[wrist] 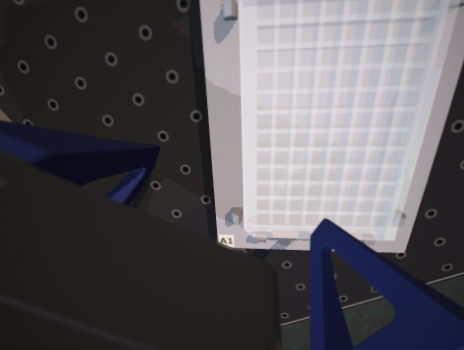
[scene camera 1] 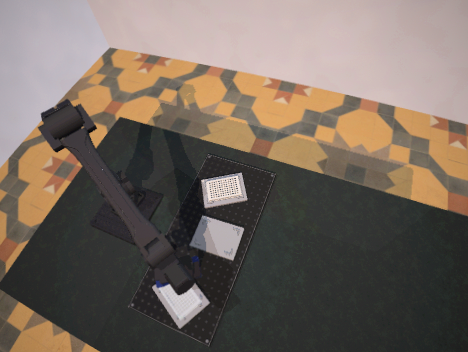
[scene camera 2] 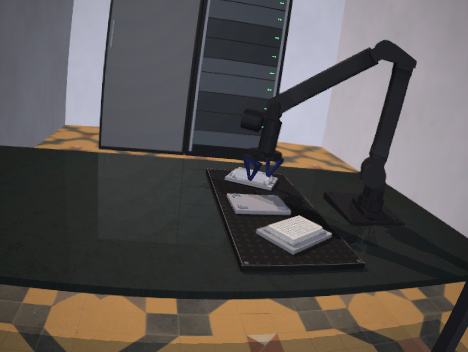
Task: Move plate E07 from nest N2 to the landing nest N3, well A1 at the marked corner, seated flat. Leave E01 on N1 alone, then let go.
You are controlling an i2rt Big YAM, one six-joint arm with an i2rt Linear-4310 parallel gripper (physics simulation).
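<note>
A clear, gridded plate [scene camera 1: 182, 299] [wrist: 325, 125] lies on a pale nest [scene camera 1: 182, 323] [wrist: 222, 115] at one end of the board, inside small pegs and apparently flat. An "A1" label [wrist: 227, 241] marks that nest's lower left corner in the wrist view. My gripper [scene camera 1: 178, 271] [scene camera 2: 260, 177] [wrist: 240, 193] is open and empty, low over this end, with the fingertips apart from each other and the plate partly hidden. The middle nest [scene camera 1: 220, 239] [scene camera 2: 257, 204] is bare. A cream plate [scene camera 1: 224, 189] [scene camera 2: 296, 227] sits on the other end nest [scene camera 2: 295, 248]. Plate and nest names are not readable.
The black perforated board [scene camera 1: 259, 181] [scene camera 2: 250, 257] carries the three nests on the dark green table [scene camera 1: 350, 260] [scene camera 2: 140, 225]. The arm's base [scene camera 1: 107, 222] [scene camera 2: 345, 207] stands beside the board. A dark cabinet [scene camera 2: 150, 75] stands behind the table.
</note>
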